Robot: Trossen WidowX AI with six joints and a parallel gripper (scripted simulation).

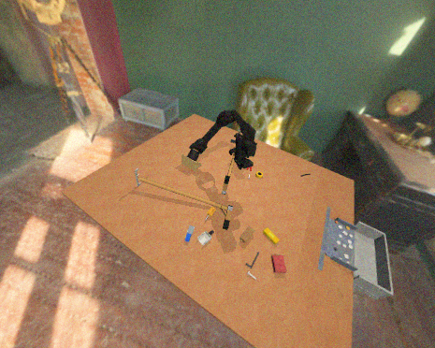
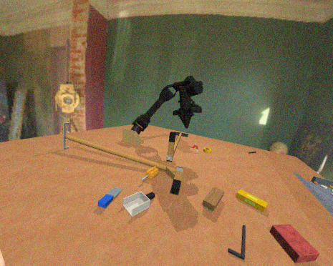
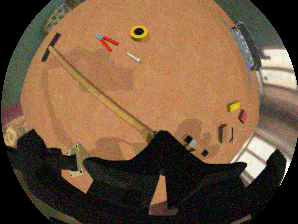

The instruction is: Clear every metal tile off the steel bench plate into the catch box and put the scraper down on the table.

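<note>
My gripper tip is now 14 cm past the long scraper, 17 cm to the right of it and 10 cm above it. The rest, counted from my gripper tip: wooden block 24 cm ahead, 25 cm to the right, 15 cm below; yellow level 34 cm ahead, 17 cm to the right, 15 cm below; yellow tape roll 7 cm ahead, 22 cm to the left, 15 cm below.
</note>
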